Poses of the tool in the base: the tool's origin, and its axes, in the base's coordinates. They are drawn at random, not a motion.
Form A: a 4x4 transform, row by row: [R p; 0 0 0 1], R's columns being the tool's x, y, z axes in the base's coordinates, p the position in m. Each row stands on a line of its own.
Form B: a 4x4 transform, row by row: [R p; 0 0 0 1], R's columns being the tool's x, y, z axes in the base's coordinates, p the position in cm. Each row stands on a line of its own. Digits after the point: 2 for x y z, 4 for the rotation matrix.
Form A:
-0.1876, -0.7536, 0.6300, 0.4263
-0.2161, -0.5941, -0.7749, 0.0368
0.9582, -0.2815, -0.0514, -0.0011
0, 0, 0, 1
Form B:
-0.1876, -0.7536, 0.6300, 42.63
-0.2161, -0.5941, -0.7749, 3.68
0.9582, -0.2815, -0.0514, -0.11
0, 0, 0, 1

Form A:
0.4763, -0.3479, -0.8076, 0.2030
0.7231, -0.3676, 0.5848, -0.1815
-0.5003, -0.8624, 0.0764, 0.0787
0, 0, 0, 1
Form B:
0.4763, -0.3479, -0.8076, 20.30
0.7231, -0.3676, 0.5848, -18.15
-0.5003, -0.8624, 0.0764, 7.87
0, 0, 0, 1

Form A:
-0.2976, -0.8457, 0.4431, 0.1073
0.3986, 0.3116, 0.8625, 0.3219
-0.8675, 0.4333, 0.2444, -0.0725
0, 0, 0, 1
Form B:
-0.2976, -0.8457, 0.4431, 10.73
0.3986, 0.3116, 0.8625, 32.19
-0.8675, 0.4333, 0.2444, -7.25
0, 0, 0, 1

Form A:
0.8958, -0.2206, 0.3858, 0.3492
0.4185, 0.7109, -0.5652, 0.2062
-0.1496, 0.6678, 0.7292, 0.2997
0, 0, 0, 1
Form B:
0.8958, -0.2206, 0.3858, 34.92
0.4185, 0.7109, -0.5652, 20.62
-0.1496, 0.6678, 0.7292, 29.97
0, 0, 0, 1

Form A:
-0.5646, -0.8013, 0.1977, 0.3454
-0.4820, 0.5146, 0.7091, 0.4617
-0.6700, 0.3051, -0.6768, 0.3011
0, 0, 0, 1
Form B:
-0.5646, -0.8013, 0.1977, 34.54
-0.4820, 0.5146, 0.7091, 46.17
-0.6700, 0.3051, -0.6768, 30.11
0, 0, 0, 1

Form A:
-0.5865, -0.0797, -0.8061, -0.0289
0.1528, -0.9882, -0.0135, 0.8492
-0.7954, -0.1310, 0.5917, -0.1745
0, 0, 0, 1
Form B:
-0.5865, -0.0797, -0.8061, -2.89
0.1528, -0.9882, -0.0135, 84.92
-0.7954, -0.1310, 0.5917, -17.45
0, 0, 0, 1

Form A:
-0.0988, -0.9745, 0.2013, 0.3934
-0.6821, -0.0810, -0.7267, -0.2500
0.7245, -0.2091, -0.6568, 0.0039
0, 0, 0, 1
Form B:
-0.0988, -0.9745, 0.2013, 39.34
-0.6821, -0.0810, -0.7267, -25.00
0.7245, -0.2091, -0.6568, 0.39
0, 0, 0, 1

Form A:
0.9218, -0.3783, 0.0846, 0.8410
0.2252, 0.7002, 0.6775, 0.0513
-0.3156, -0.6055, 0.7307, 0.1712
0, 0, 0, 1
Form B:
0.9218, -0.3783, 0.0846, 84.10
0.2252, 0.7002, 0.6775, 5.13
-0.3156, -0.6055, 0.7307, 17.12
0, 0, 0, 1

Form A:
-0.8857, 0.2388, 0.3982, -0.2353
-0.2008, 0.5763, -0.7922, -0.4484
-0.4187, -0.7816, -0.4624, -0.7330
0, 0, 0, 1
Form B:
-0.8857, 0.2388, 0.3982, -23.53
-0.2008, 0.5763, -0.7922, -44.84
-0.4187, -0.7816, -0.4624, -73.30
0, 0, 0, 1

